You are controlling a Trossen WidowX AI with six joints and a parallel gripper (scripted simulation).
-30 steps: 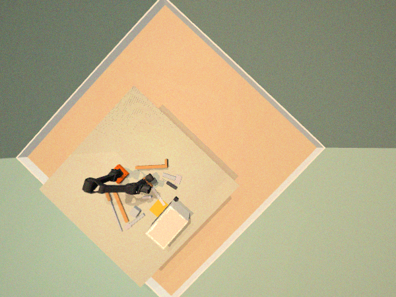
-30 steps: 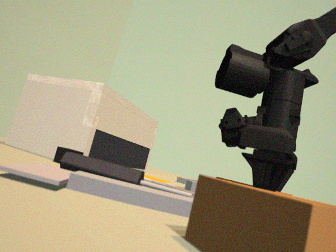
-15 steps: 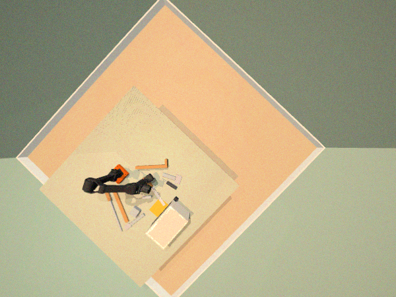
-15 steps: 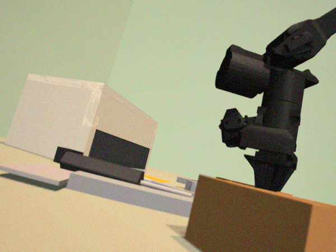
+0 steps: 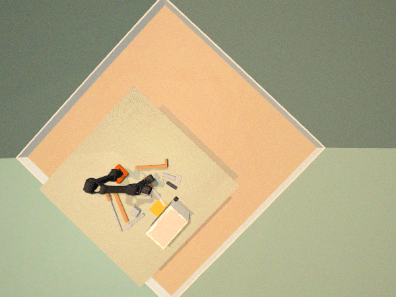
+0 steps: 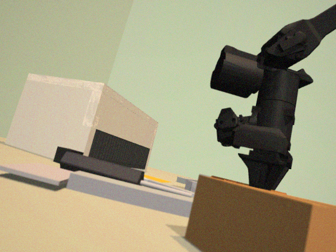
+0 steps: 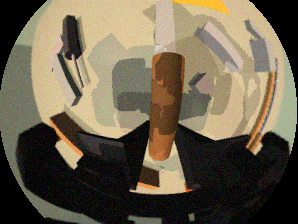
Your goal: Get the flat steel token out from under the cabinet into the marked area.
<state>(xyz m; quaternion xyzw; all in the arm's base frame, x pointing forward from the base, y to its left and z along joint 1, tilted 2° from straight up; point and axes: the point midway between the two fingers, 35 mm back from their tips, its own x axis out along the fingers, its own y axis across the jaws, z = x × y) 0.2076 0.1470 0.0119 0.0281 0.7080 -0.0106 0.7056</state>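
My gripper tip is now 140 mm to the right of the dark screwdriver and 120 mm short of it. The rest, counted from my gripper tip: token: 420 mm ahead, 60 mm to the right; then orange stick: 340 mm to the right, 40 mm ahead.
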